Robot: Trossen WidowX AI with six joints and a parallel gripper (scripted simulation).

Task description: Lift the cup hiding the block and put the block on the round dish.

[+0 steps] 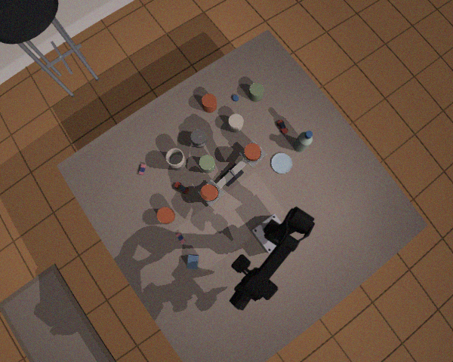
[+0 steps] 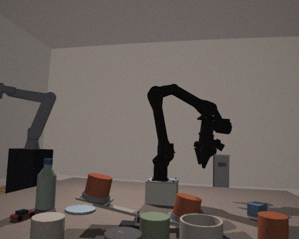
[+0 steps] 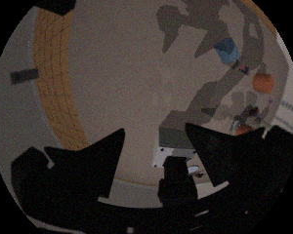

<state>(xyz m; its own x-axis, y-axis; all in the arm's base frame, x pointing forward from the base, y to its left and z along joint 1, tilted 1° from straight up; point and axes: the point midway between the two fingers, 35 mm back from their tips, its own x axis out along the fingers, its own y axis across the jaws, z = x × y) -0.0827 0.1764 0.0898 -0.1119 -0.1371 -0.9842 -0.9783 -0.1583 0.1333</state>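
My gripper tip is 390 mm short of the grey block, 60 mm to the left of it and 100 mm above it. Round my gripper tip: cream cup (590 mm ahead, 340 mm to the right, 110 mm below); then grey cup (610 mm ahead, 160 mm to the right, 110 mm below); then pale blue round dish (300 mm ahead, 420 mm to the right, 140 mm below).
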